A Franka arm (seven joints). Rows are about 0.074 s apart.
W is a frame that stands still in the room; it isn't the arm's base.
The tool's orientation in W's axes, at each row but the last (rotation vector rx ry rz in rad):
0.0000, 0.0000, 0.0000
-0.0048, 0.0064, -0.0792
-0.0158, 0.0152, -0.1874
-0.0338, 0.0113, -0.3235
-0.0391, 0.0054, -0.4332
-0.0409, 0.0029, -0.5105
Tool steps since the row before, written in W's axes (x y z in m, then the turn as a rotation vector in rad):
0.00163, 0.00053, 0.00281, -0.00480, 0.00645, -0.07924
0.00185, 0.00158, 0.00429, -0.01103, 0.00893, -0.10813
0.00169, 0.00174, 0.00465, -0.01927, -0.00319, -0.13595
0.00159, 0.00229, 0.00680, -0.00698, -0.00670, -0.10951
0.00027, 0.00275, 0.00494, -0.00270, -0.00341, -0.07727
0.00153, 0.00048, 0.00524, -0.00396, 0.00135, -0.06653
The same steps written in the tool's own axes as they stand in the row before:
0.00163, 0.00053, 0.00281, -0.00480, 0.00645, -0.07924
0.00169, 0.00170, 0.00431, -0.01103, 0.00858, -0.10816
0.00127, 0.00194, 0.00470, -0.01648, -0.00439, -0.13628
0.00074, 0.00244, 0.00689, -0.00386, -0.00473, -0.10977
-0.00089, 0.00241, 0.00504, -0.00126, -0.00121, -0.07737
0.00114, 0.00096, 0.00527, -0.00461, 0.00189, -0.06647

